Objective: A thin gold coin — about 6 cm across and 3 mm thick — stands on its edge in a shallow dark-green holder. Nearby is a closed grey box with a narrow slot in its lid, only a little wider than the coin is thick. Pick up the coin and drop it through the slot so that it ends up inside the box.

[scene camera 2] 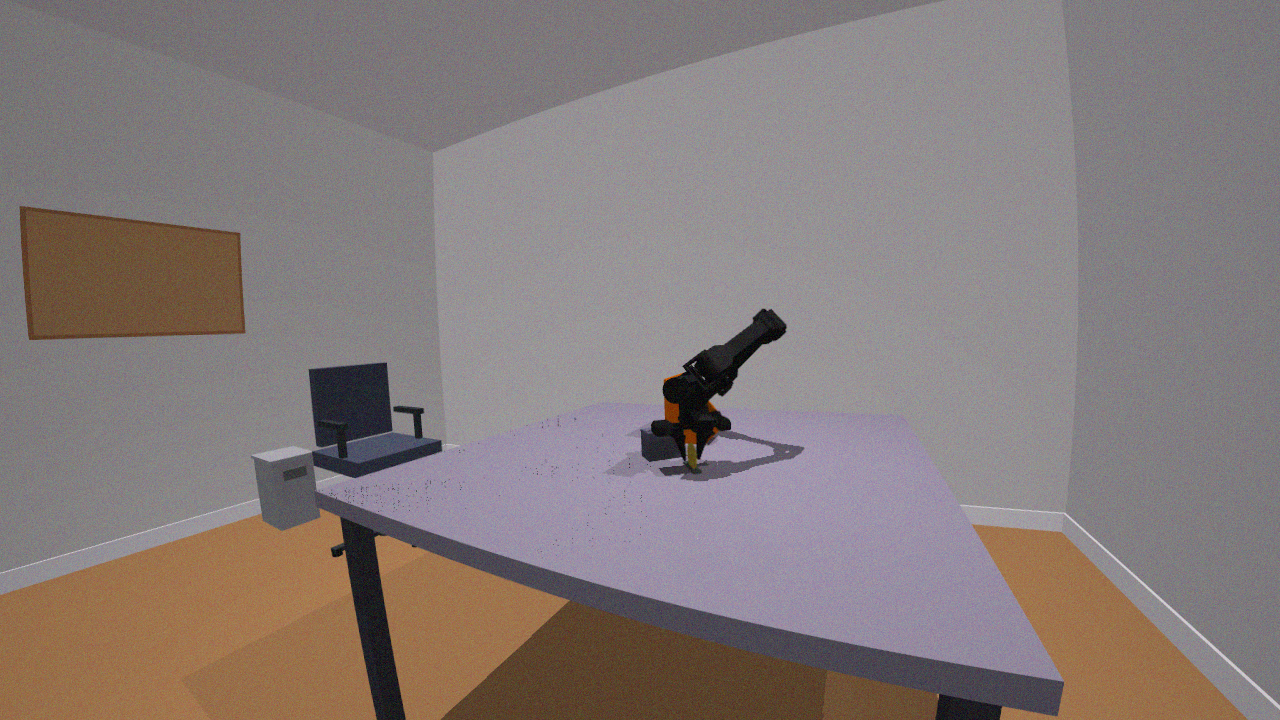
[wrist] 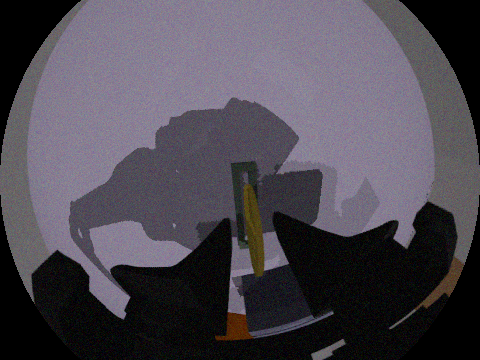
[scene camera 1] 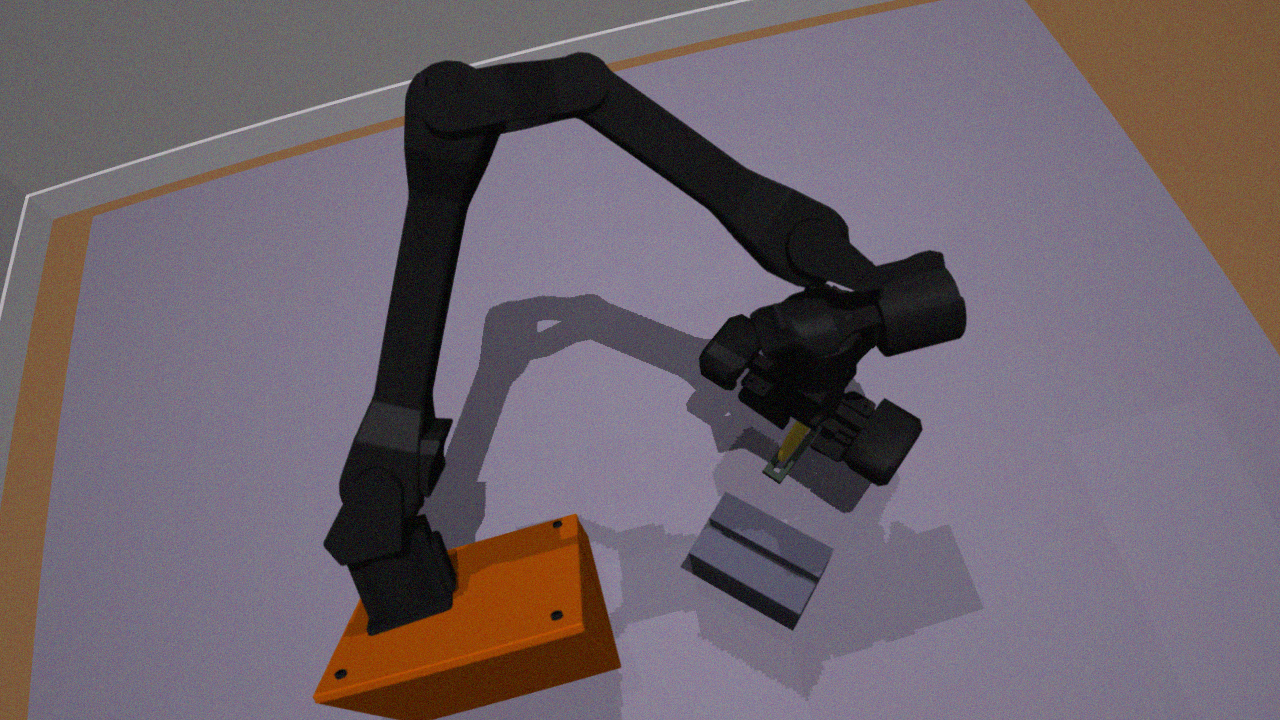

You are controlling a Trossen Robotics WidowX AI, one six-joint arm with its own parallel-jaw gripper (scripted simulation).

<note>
In view: my gripper [scene camera 1: 800, 435] and a gold coin [wrist: 252, 212].
My gripper also shows in scene camera 2 [scene camera 2: 691, 460] and in the wrist view [wrist: 251, 220].
</note>
